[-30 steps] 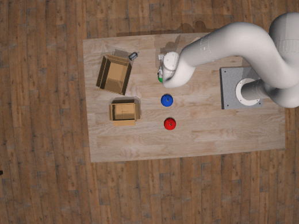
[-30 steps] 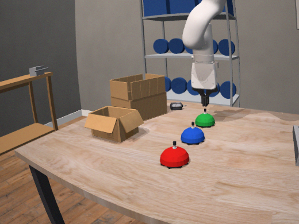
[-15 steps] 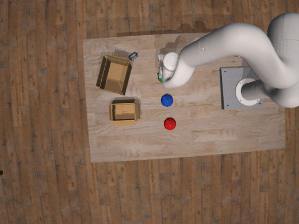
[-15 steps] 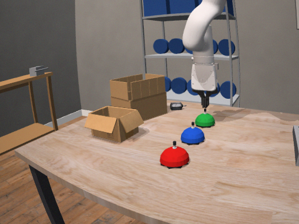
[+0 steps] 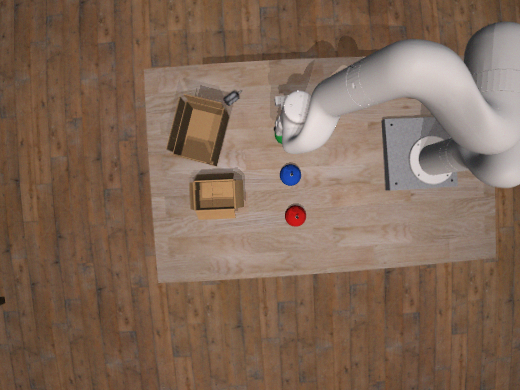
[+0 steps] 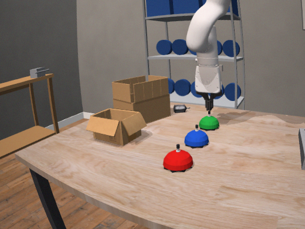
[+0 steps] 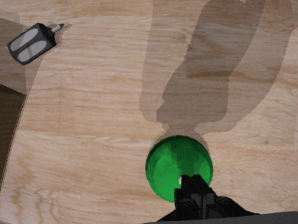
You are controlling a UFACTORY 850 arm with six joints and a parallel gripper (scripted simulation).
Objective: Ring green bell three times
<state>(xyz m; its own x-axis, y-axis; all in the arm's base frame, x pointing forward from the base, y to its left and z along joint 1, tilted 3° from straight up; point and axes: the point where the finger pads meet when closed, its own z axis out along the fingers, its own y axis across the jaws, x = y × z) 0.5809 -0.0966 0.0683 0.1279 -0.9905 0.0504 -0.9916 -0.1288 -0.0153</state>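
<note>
Now: hand 50 mm above the green bell. The rest, counted from my hand: red bell: 320 mm to the left, 50 mm below, 40 mm behind; then blue bell: 160 mm to the left, 50 mm below, 20 mm behind; then small dark device: 200 mm ahead, 140 mm to the right, 70 mm below.
</note>
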